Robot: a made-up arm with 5 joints.
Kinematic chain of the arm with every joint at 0, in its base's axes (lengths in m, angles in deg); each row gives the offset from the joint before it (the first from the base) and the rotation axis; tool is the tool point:
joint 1: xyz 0 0 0.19 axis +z
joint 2: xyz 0.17 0 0.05 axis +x
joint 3: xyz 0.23 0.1 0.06 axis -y
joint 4: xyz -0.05 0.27 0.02 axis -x
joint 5: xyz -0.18 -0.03 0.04 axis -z
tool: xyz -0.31 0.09 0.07
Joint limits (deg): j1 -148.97..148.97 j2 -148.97..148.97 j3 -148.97..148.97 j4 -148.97..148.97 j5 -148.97..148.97
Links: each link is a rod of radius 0.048 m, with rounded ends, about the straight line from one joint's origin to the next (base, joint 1, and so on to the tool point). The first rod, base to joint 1, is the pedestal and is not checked.
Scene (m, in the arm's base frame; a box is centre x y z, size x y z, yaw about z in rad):
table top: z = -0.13
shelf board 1: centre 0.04 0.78 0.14 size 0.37 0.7 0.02 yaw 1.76
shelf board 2: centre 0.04 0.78 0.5 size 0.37 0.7 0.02 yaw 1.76
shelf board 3: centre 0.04 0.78 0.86 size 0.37 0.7 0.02 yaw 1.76
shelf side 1: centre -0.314 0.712 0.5 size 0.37 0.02 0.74 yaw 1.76
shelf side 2: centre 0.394 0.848 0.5 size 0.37 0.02 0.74 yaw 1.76
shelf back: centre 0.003 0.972 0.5 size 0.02 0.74 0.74 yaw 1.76
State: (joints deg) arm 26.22 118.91 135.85 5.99 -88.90
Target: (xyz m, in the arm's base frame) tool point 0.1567 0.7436 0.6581
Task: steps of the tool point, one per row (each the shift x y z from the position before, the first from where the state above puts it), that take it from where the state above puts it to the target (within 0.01 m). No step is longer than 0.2 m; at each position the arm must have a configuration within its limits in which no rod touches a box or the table.
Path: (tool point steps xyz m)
1: -0.0892 0.0210 0.1201
2: -0.0571 -0.0356 0.1206
3: -0.0186 0.1737 0.0096
4: -0.0435 0.1507 -0.0096

